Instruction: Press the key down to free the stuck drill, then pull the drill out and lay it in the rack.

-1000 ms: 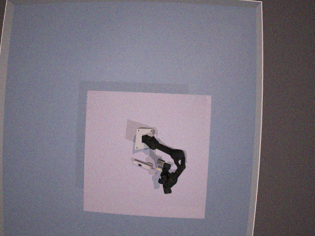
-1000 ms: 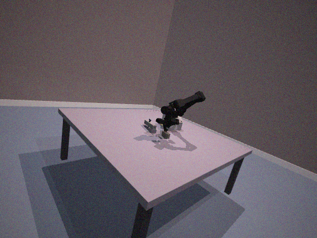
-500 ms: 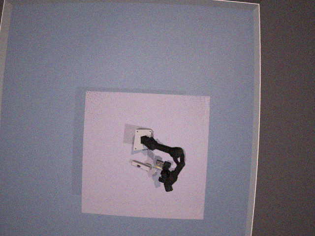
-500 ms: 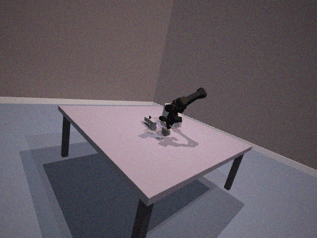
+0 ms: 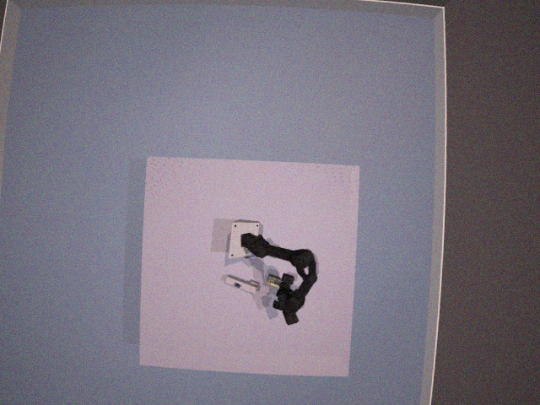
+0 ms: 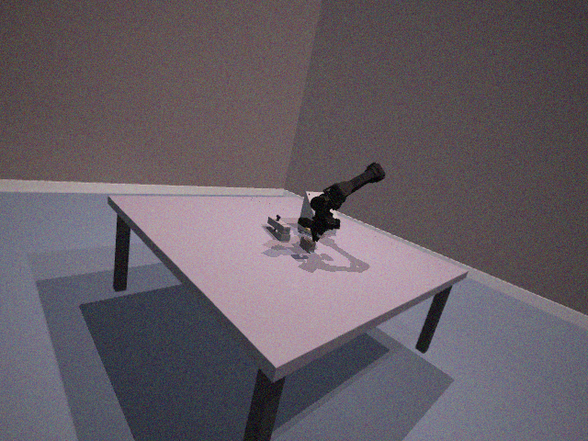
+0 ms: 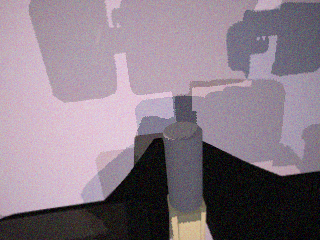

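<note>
My gripper tip is now 2 cm past the tan rack, 5 cm to the left of it and 3 cm above it. From my gripper tip the other things lie so: drill 1 cm behind, 4 cm to the right, 3 cm above; then pale long fixture block 23 cm to the right, 2 cm below.
</note>
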